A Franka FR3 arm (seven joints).
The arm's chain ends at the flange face. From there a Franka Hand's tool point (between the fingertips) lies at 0.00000 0.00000 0.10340 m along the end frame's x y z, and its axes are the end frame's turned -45 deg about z.
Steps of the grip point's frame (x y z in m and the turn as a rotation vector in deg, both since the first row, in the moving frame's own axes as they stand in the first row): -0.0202 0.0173 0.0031 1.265 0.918 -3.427; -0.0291 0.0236 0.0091 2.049 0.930 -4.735; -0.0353 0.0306 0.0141 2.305 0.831 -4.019; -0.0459 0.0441 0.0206 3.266 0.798 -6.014; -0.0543 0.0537 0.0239 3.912 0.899 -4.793; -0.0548 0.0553 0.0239 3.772 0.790 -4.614; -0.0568 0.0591 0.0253 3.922 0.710 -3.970
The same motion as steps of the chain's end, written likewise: -0.0015 0.0293 0.0031 1.544 -0.245 -3.427; -0.0023 0.0410 0.0092 2.106 -0.791 -4.735; -0.0013 0.0505 0.0142 2.217 -1.042 -4.019; 0.0021 0.0686 0.0208 2.874 -1.745 -6.014; 0.0037 0.0823 0.0242 3.402 -2.131 -4.793; 0.0044 0.0835 0.0241 3.226 -2.109 -4.614; 0.0059 0.0877 0.0255 3.275 -2.271 -3.970
